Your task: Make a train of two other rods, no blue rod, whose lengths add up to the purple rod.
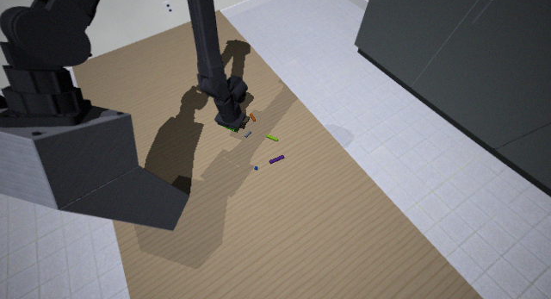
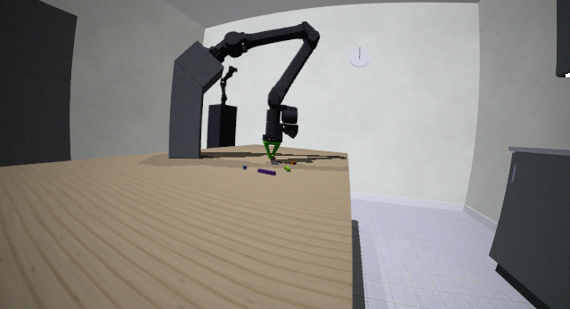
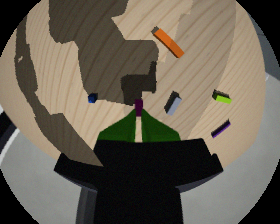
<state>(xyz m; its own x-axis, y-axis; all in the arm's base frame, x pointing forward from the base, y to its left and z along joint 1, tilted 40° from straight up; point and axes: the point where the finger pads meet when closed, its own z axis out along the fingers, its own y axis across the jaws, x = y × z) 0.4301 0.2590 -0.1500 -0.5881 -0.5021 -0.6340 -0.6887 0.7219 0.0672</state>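
My hand is 40 mm short of the grey rod, 30 mm to the left of it and 20 mm above it. The rest, counted from my hand: orange rod 90 mm ahead, 50 mm to the left, 20 mm below; magenta rod 10 mm ahead, 10 mm to the left, 10 mm below; lime rod 130 mm ahead, 80 mm to the right, 20 mm below.
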